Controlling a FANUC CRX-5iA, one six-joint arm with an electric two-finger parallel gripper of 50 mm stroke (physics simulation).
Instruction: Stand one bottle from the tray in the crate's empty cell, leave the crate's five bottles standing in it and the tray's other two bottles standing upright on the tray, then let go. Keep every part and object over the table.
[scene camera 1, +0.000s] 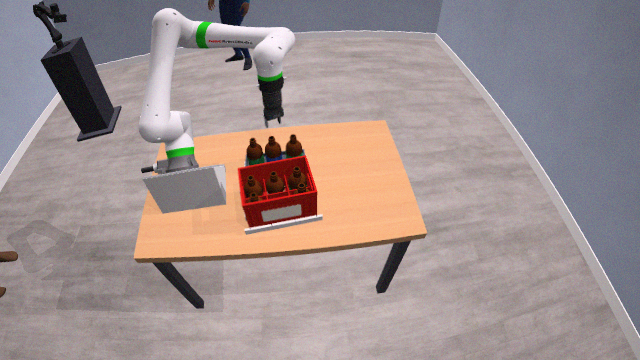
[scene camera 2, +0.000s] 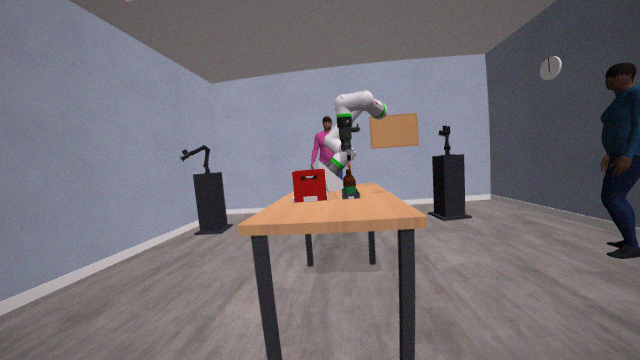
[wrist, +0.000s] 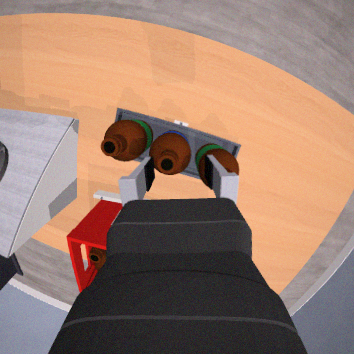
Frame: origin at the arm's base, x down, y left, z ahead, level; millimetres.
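Where they show: gripper, fingertip midpoint: (scene camera 1: 273, 124) (scene camera 2: 350, 160) (wrist: 178, 166); arm's base, origin of the base link: (scene camera 1: 182, 170) (scene camera 2: 331, 170).
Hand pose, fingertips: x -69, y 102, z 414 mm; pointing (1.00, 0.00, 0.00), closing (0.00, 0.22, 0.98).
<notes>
Things, the pixels of their centre, and the offset from my fingertips. "*": a spot on its surface instead. Level surfaces: height alone.
- grey tray, body centre: (wrist: 173, 146) (scene camera 1: 275, 161) (scene camera 2: 349, 193) dx +205, dy -16, dz -11 mm
- green-banded left bottle, body centre: (wrist: 126, 139) (scene camera 1: 254, 152) dx +136, dy -7, dz -97 mm
- blue-banded middle bottle, body centre: (wrist: 169, 152) (scene camera 1: 273, 150) dx +136, dy -17, dz -14 mm
- green-banded right bottle, body centre: (wrist: 217, 168) (scene camera 1: 293, 149) (scene camera 2: 349, 183) dx +136, dy -28, dz +77 mm
- red crate, body centre: (wrist: 145, 254) (scene camera 1: 277, 193) (scene camera 2: 310, 184) dx +130, dy -264, dz -31 mm
- white strip, surface spot: (scene camera 1: 284, 224) * dx +195, dy -368, dz -27 mm
- wooden table, its level: dx +218 mm
Three brown bottles stand upright in the grey tray (scene camera 1: 246, 162) (scene camera 2: 351, 196) (wrist: 230, 145): a green-banded left bottle (scene camera 1: 254, 150) (wrist: 127, 141), a blue-banded middle bottle (scene camera 1: 273, 149) (wrist: 172, 150) and a green-banded right bottle (scene camera 1: 294, 146) (wrist: 222, 161). The red crate (scene camera 1: 255, 215) (scene camera 2: 310, 190) (wrist: 97, 223) stands in front of the tray. Its back row holds three bottles; necks show at front left (scene camera 1: 254, 198) and front right (scene camera 1: 302, 189), none at front middle. My gripper (scene camera 1: 273, 123) (scene camera 2: 349, 157) (wrist: 178, 166) is open and empty, above the tray bottles. Cell floors are hidden.
A grey slanted panel (scene camera 1: 187, 192) (wrist: 37, 165) stands left of the crate by the arm's base. A white strip (scene camera 1: 284, 224) lies along the crate's front; another white strip (wrist: 106, 196) lies on its tray side. The wooden table (scene camera 1: 360, 190) (scene camera 2: 335, 217) extends right of the crate.
</notes>
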